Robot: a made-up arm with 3 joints. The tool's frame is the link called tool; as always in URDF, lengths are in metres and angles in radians.
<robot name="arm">
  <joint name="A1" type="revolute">
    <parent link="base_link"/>
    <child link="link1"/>
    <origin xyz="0 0 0.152" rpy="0 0 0"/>
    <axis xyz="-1 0 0"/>
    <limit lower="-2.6" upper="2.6"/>
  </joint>
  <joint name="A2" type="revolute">
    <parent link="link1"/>
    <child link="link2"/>
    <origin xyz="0.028 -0.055 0.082" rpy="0 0 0"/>
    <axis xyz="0 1 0"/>
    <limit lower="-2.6" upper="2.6"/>
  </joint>
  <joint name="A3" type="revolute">
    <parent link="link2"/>
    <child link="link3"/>
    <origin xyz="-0.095 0.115 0.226" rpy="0 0 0"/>
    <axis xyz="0 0 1"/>
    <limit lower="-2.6" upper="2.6"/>
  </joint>
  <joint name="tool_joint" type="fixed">
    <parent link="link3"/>
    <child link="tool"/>
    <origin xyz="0.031 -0.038 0.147" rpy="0 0 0"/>
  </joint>
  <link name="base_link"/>
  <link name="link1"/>
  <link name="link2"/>
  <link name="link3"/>
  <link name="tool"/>
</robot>
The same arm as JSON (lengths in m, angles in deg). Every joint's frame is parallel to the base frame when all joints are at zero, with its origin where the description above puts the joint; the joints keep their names.
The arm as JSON. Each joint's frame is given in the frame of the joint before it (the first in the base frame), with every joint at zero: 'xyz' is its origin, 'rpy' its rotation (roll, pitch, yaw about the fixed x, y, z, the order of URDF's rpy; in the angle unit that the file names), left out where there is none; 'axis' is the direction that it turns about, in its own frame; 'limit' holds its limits. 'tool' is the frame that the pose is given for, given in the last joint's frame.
{
  "units": {
    "length": "m",
    "angle": "deg"
  },
  "joints": [
    {
      "name": "A1",
      "type": "revolute",
      "origin": {
        "xyz": [
          0.0,
          0.0,
          0.152
        ]
      },
      "axis": [
        -1.0,
        0.0,
        0.0
      ],
      "limit": {
        "lower": -148.97,
        "upper": 148.97
      }
    },
    {
      "name": "A2",
      "type": "revolute",
      "origin": {
        "xyz": [
          0.028,
          -0.055,
          0.082
        ]
      },
      "axis": [
        0.0,
        1.0,
        0.0
      ],
      "limit": {
        "lower": -148.97,
        "upper": 148.97
      }
    },
    {
      "name": "A3",
      "type": "revolute",
      "origin": {
        "xyz": [
          -0.095,
          0.115,
          0.226
        ]
      },
      "axis": [
        0.0,
        0.0,
        1.0
      ],
      "limit": {
        "lower": -148.97,
        "upper": 148.97
      }
    }
  ],
  "tool": {
    "origin": {
      "xyz": [
        0.031,
        -0.038,
        0.147
      ]
    }
  }
}

